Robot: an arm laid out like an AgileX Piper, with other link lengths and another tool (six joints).
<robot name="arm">
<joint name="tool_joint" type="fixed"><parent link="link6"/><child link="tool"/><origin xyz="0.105 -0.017 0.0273" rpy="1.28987 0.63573 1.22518"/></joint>
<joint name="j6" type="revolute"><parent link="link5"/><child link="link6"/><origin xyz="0.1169 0 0.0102"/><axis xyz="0.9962 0 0.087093"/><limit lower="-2.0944" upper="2.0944"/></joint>
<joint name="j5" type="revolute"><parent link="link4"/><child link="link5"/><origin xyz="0 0 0"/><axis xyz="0 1 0"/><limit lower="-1.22" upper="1.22"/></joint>
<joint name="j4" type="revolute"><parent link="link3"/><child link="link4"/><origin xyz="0.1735 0 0.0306"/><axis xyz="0.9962 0 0.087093"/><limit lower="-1.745" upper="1.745"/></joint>
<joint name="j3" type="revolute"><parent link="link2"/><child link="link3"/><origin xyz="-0.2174 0 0.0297"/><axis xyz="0 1 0"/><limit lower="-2.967" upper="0"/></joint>
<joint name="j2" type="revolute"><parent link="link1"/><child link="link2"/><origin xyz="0 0 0"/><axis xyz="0 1 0"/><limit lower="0" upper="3.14"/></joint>
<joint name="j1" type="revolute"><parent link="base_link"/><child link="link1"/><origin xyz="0 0 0.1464"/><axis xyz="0 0 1"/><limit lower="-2.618" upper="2.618"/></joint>
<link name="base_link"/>
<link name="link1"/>
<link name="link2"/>
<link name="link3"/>
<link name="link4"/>
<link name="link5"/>
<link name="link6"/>
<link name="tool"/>
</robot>
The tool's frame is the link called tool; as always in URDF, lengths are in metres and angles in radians.
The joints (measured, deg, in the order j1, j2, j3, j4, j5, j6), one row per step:
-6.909, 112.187, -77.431, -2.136, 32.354, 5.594
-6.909, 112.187, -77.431, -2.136, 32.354, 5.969
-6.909, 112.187, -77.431, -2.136, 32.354, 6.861
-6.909, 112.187, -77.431, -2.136, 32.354, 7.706
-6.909, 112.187, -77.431, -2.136, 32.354, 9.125
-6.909, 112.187, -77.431, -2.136, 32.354, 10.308
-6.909, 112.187, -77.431, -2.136, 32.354, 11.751
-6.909, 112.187, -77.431, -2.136, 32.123, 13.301
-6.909, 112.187, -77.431, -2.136, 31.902, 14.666
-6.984, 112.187, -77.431, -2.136, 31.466, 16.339
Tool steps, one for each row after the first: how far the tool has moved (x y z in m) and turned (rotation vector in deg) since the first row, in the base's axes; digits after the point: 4 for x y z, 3 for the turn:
-0.0001, -0.0001, -0.0001, 0.173, -0.029, -0.331
-0.0004, -0.0003, -0.0002, 0.585, -0.096, -1.119
-0.0007, -0.0005, -0.0003, 0.976, -0.161, -1.866
-0.0011, -0.0009, -0.0005, 1.632, -0.269, -3.120
-0.0015, -0.0012, -0.0007, 2.178, -0.359, -4.165
-0.0020, -0.0015, -0.0009, 2.845, -0.468, -5.440
-0.0018, -0.0019, -0.0007, 3.552, -0.817, -6.795
-0.0015, -0.0022, -0.0005, 4.178, -1.141, -7.984
-0.0007, -0.0032, 0.0001, 4.947, -1.707, -9.501

